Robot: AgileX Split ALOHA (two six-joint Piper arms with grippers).
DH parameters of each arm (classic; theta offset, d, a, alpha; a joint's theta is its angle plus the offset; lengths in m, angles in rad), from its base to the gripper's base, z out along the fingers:
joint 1: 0 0.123 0 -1.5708
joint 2: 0.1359 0 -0.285 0
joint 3: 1.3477 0 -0.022 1.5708
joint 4: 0 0.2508 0 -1.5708
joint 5: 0 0 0.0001 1.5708
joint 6: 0 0.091 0 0
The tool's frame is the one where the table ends.
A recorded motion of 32 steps. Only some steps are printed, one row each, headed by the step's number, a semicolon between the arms.
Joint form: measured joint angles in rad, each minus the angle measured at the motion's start. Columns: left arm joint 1, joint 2, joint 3, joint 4, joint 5, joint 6; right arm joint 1, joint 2, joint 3, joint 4, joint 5, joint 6.
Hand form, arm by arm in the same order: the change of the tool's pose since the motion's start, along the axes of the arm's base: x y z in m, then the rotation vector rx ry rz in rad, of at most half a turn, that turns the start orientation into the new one. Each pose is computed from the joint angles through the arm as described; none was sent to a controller.
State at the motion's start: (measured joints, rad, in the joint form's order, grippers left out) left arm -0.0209 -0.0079 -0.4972 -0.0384 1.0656 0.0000; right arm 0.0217 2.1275 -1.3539 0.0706 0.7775 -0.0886
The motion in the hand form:
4: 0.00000 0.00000 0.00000 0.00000 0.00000 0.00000; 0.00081 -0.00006 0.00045 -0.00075 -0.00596 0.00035
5: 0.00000 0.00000 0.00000 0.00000 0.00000 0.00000; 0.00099 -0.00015 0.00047 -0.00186 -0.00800 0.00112
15: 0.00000 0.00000 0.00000 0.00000 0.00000 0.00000; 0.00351 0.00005 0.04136 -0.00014 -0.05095 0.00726
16: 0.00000 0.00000 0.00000 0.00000 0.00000 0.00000; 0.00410 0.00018 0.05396 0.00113 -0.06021 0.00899
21: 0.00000 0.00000 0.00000 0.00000 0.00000 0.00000; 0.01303 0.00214 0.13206 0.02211 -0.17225 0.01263
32: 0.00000 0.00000 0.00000 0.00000 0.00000 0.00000; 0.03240 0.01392 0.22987 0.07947 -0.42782 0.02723
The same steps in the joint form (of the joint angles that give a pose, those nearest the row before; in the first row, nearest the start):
4: 0.0000 0.0000 0.0000 0.0000 0.0000 0.0000; 0.0000 0.0000 -0.0019 -0.0009 -0.0040 0.0000
5: 0.0000 0.0000 0.0000 0.0000 0.0000 0.0000; 0.0000 0.0000 -0.0019 -0.0023 -0.0061 0.0000
15: 0.0000 0.0000 0.0000 0.0000 0.0000 0.0000; 0.0000 -0.0767 -0.0502 -0.0053 0.0761 0.0000
16: 0.0000 0.0000 0.0000 0.0000 0.0000 0.0000; 0.0000 -0.0967 -0.0708 -0.0052 0.1076 0.0000
21: 0.0000 0.0000 0.0000 0.0000 0.0000 0.0000; 0.0000 -0.1812 -0.2494 0.0107 0.2586 0.0000
32: 0.0000 0.0000 0.0000 0.0000 0.0000 0.0000; 0.0167 -0.1846 -0.5960 0.0573 0.3515 0.0063

